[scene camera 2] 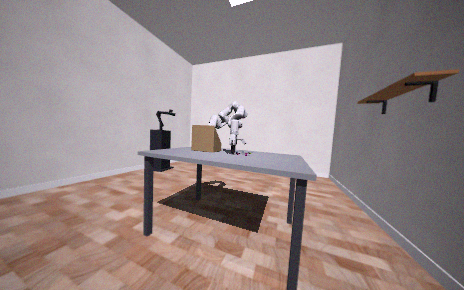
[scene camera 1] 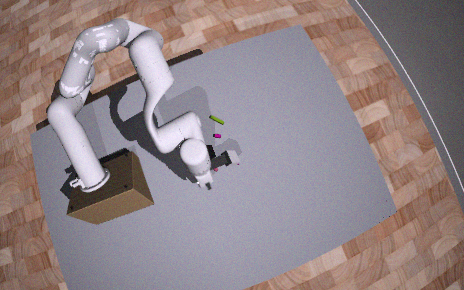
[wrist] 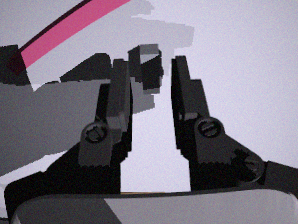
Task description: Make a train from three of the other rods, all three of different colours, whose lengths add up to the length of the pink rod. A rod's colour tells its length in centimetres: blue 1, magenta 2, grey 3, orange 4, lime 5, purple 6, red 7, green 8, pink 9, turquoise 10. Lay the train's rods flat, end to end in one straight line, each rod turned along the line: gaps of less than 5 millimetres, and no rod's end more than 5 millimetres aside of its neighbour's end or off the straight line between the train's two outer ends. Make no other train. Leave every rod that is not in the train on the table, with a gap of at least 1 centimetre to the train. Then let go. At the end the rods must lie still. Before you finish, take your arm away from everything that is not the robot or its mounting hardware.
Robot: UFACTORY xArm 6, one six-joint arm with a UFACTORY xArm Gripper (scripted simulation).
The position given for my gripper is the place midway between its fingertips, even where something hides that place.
I see my gripper [wrist: 150, 77] and a grey rod [wrist: 149, 54].
